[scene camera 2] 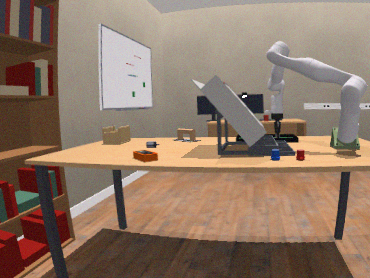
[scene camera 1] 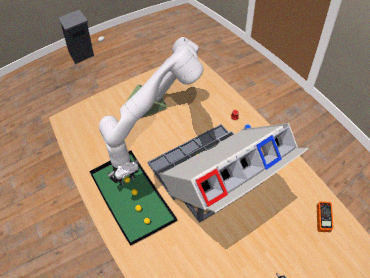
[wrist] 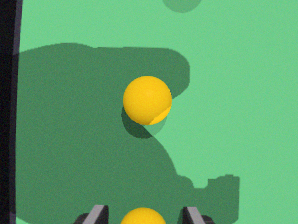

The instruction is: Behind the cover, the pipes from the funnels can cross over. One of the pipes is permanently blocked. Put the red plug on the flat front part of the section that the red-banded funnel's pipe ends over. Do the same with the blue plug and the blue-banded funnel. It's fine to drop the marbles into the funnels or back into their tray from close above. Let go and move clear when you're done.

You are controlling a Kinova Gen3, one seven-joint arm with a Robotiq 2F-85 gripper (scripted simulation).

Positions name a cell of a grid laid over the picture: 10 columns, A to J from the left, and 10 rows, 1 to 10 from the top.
Note:
I see a green marble tray (scene camera 1: D8) and a yellow marble (wrist: E5).
The green marble tray is seen too in the wrist view (wrist: H7).

